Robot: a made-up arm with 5 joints. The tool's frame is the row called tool.
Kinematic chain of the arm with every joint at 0, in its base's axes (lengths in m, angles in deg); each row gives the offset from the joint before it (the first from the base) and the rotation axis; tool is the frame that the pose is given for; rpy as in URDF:
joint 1: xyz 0.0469 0 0.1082 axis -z
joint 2: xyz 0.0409 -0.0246 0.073 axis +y
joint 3: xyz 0.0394 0 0.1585 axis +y
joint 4: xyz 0.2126 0 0.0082 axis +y
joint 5: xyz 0.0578 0.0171 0 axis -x
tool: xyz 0 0 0 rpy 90 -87.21 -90
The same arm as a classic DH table. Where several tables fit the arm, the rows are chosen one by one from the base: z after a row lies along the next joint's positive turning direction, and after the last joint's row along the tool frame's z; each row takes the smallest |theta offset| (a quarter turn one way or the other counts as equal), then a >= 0, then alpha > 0; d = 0 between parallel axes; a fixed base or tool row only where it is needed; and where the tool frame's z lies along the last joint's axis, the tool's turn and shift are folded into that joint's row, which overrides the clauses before.
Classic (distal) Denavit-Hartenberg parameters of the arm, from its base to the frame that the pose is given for. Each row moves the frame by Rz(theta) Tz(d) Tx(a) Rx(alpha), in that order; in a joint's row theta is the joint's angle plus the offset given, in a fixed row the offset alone. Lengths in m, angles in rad.
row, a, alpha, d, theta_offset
base (fixed), 0.0469, 3.1416, 0.0000, 0.0000
joint 1, 0.0409, 1.5708, -0.1812, 0.0000
joint 2, 0.1633, 0.0000, 0.0000, -1.3272
joint 3, 0.2128, 0.0000, 0.0000, 1.2886
joint 4, 0.0000, 1.5708, -0.0075, -1.5322
joint 5, 0.0000, 0.0000, -0.0578, -0.0487

